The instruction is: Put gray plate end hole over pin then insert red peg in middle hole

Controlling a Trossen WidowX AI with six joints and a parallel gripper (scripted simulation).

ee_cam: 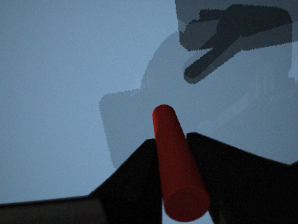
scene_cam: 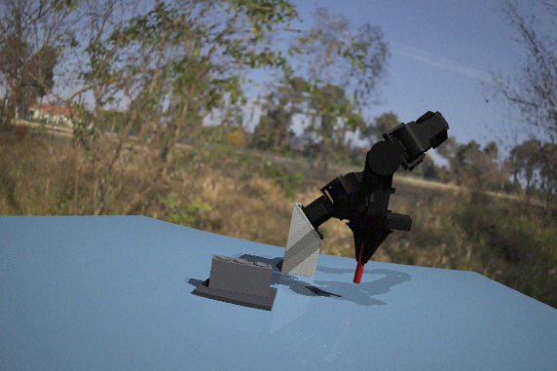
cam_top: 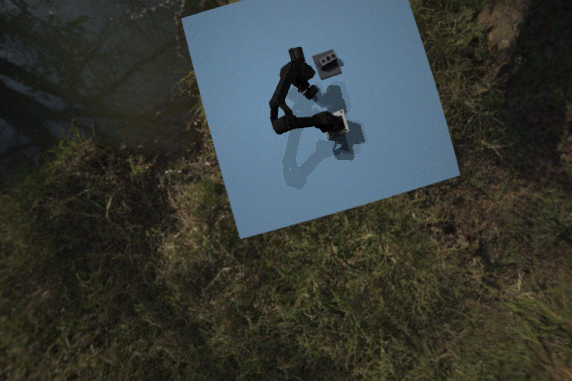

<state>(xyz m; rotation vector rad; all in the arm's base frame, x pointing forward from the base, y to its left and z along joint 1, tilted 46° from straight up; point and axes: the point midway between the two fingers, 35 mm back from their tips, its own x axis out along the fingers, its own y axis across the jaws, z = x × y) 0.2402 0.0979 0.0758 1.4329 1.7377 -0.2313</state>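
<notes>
My gripper tip is now 200 mm to the left of the gray plate, 120 mm short of it and 30 mm above it. Also, from my gripper tip: dark base 180 mm to the right, 110 mm ahead, 70 mm below; red peg right at my gripper tip.
</notes>
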